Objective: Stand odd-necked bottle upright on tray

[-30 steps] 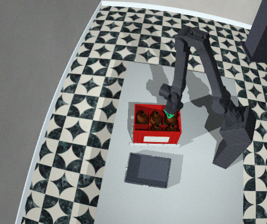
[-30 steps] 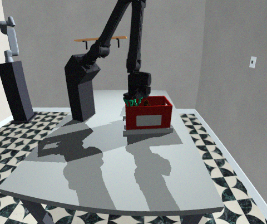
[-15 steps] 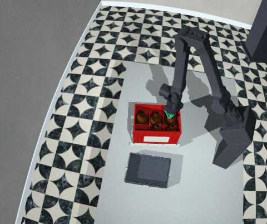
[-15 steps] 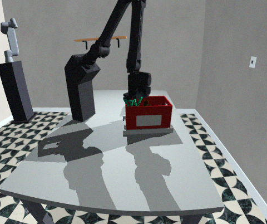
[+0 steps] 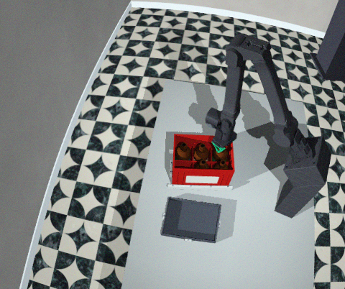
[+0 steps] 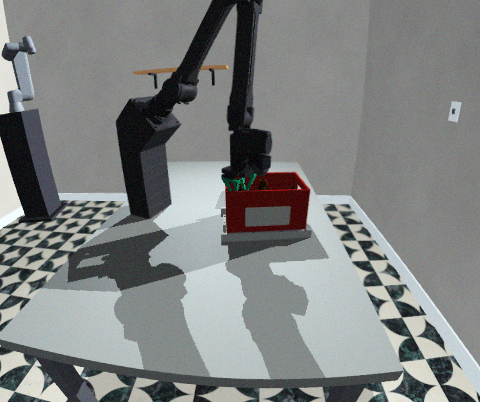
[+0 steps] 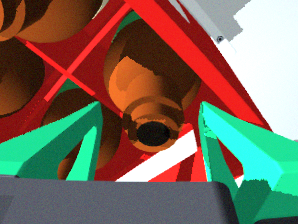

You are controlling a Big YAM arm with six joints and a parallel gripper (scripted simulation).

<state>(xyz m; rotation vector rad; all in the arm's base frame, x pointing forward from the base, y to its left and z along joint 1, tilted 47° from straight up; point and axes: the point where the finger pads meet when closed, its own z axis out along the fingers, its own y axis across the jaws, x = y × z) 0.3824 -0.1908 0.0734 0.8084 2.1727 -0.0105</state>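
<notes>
Right now my hand is 9 cm short of the glass bottle and 6 cm above it. Round my hand: crate 9 cm ahead, 7 cm below, 4 cm to the left; dark grey tray 30 cm to the left, 15 cm ahead, 14 cm below.
</notes>
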